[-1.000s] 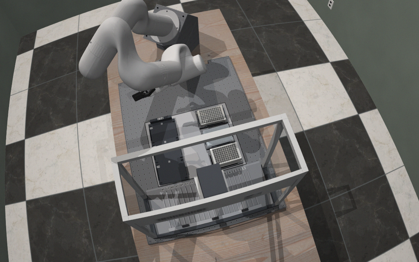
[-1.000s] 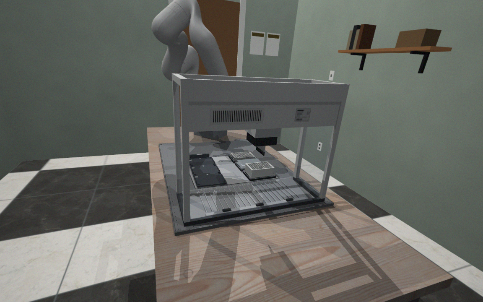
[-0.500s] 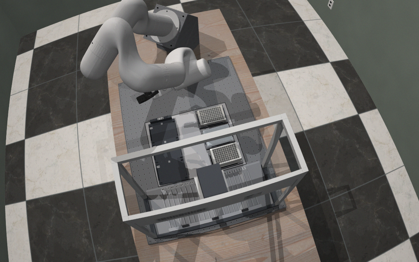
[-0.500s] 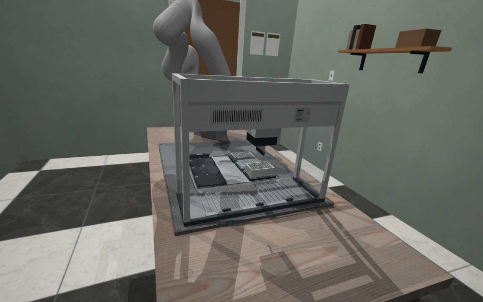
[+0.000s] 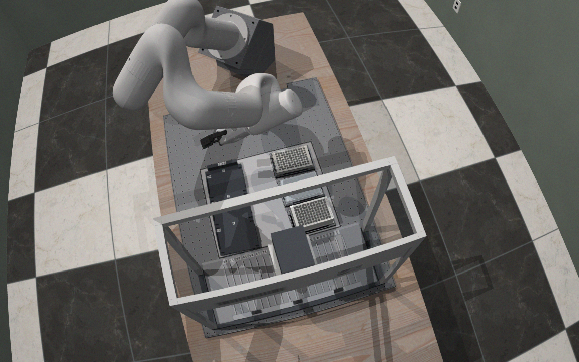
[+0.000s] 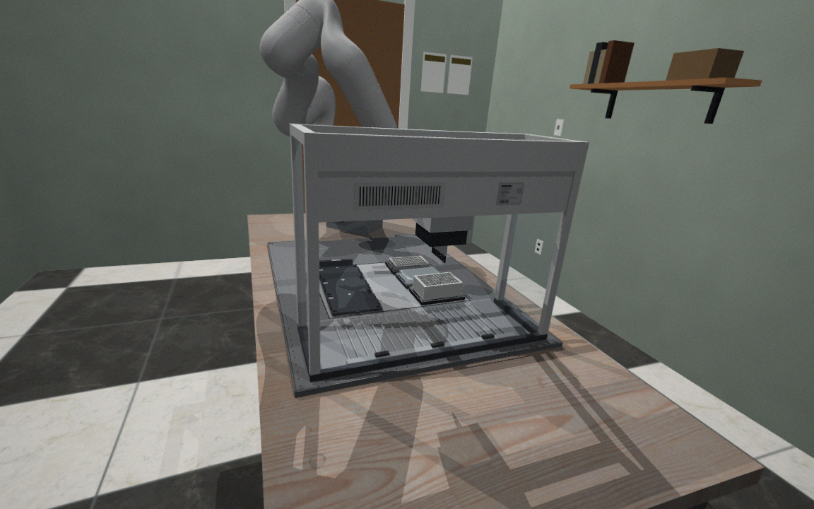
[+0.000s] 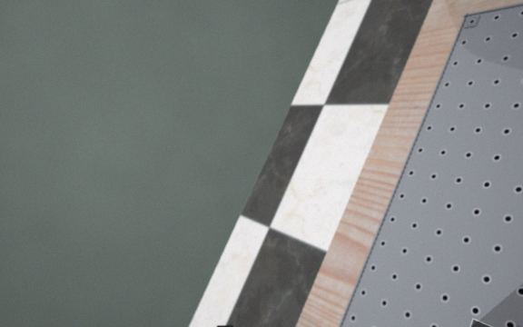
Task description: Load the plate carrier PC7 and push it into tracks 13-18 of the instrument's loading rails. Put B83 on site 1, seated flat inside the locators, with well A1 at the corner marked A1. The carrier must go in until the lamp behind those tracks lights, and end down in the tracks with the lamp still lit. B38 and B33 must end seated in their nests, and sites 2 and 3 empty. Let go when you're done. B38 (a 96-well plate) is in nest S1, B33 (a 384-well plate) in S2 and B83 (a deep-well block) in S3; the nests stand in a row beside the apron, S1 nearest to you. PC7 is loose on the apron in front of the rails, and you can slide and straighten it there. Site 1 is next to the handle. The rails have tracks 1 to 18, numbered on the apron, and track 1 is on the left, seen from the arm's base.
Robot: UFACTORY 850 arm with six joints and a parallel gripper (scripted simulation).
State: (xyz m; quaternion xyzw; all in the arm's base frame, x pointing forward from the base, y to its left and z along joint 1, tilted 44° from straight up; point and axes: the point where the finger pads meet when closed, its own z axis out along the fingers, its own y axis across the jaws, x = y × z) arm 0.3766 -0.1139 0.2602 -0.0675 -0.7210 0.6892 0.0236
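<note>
Now: hand 310 mm short of the nest S3, 200 mm above it and 170 mm to the right of it. From my hand the other things lie so: 96-well plate B38: 230 mm to the left, 190 mm below, 100 mm ahead; plate carrier PC7: 190 mm below, 140 mm ahead, 40 mm to the right; frame bar: 370 mm ahead, 260 mm above, 30 mm to the left.
</note>
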